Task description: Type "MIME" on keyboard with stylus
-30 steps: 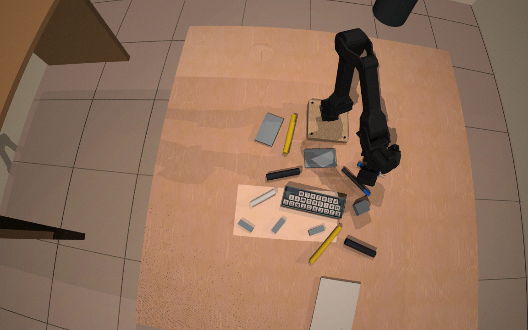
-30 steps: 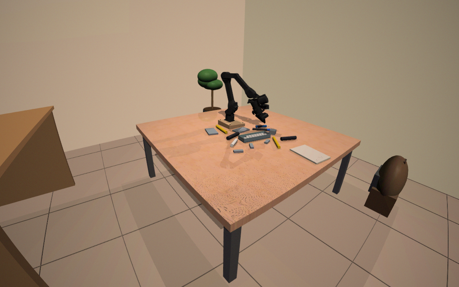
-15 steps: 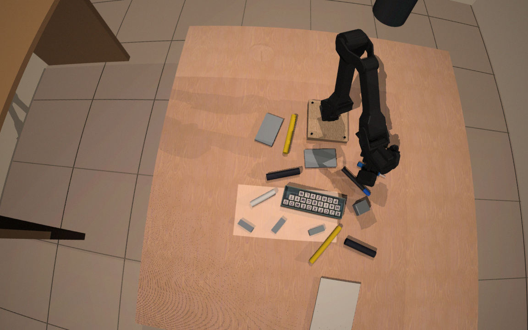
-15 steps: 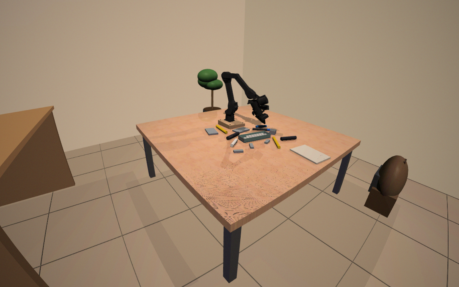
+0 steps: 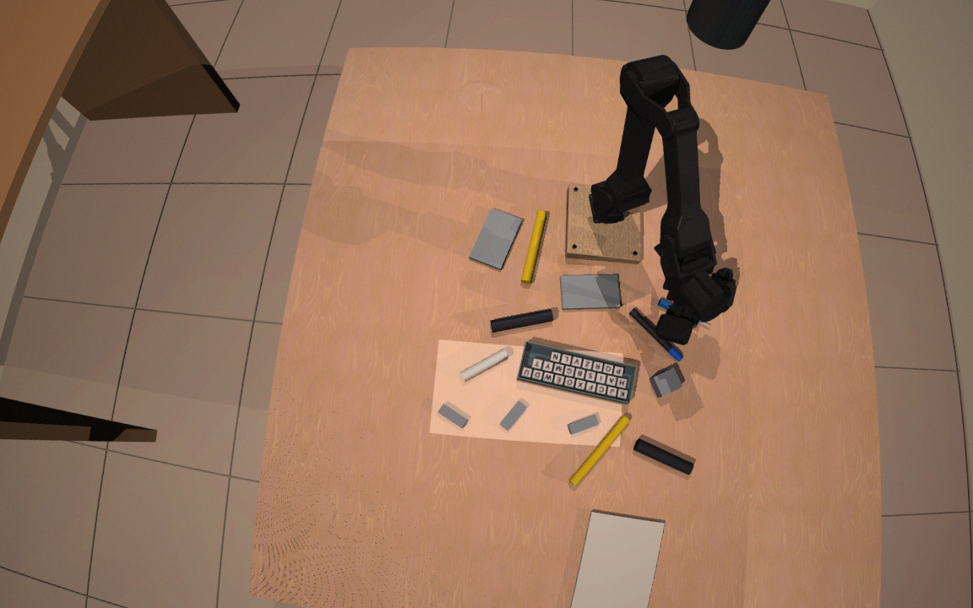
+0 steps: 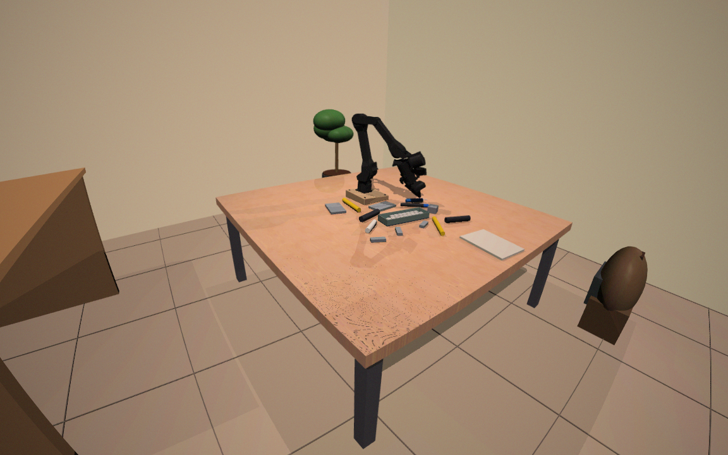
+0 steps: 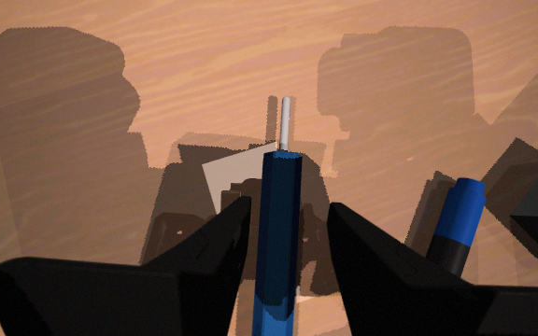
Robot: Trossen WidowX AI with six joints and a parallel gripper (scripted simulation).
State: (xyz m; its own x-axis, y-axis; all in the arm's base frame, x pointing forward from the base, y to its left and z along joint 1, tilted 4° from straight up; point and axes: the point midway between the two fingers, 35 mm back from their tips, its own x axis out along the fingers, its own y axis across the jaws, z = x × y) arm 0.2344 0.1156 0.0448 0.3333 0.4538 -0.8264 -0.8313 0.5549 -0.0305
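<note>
Now: the blue stylus 1 cm to the left of my gripper tip and 2 cm below it. Also, from my gripper tip: white sheet 46 cm ahead, 22 cm to the right, 2 cm below; then grey cube 12 cm ahead, 8 cm to the right, 1 cm below; then white cylinder 4 cm ahead, 42 cm to the right, 2 cm below.
</note>
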